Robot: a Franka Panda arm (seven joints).
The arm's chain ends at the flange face. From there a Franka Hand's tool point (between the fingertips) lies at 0.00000 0.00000 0.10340 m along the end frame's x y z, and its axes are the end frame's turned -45 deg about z.
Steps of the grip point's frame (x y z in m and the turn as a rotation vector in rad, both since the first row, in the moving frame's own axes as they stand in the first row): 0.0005 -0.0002 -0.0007 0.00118 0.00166 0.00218; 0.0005 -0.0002 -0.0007 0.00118 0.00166 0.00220; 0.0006 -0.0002 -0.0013 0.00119 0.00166 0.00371; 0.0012 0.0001 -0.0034 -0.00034 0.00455 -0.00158; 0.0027 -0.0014 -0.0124 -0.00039 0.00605 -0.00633; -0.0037 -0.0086 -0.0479 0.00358 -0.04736 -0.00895; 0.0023 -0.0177 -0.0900 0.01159 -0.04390 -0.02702; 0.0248 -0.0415 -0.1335 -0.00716 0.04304 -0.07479; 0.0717 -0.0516 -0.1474 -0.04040 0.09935 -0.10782
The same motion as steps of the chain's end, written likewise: 0.0002 -0.0003 -0.0007 0.00201 0.00034 0.00218; 0.0002 -0.0003 -0.0007 0.00201 0.00034 0.00220; 0.0002 -0.0004 -0.0013 0.00202 0.00033 0.00371; 0.0006 -0.0005 -0.0034 0.00298 0.00346 -0.00158; 0.0004 -0.0025 -0.0124 0.00400 0.00455 -0.00633; -0.0050 -0.0067 -0.0478 -0.03096 -0.03602 -0.00895; -0.0069 -0.0166 -0.0899 -0.02285 -0.03924 -0.02702; -0.0154 -0.0441 -0.1334 0.02537 0.03550 -0.07479; 0.0043 -0.0823 -0.1468 0.04168 0.09882 -0.10782
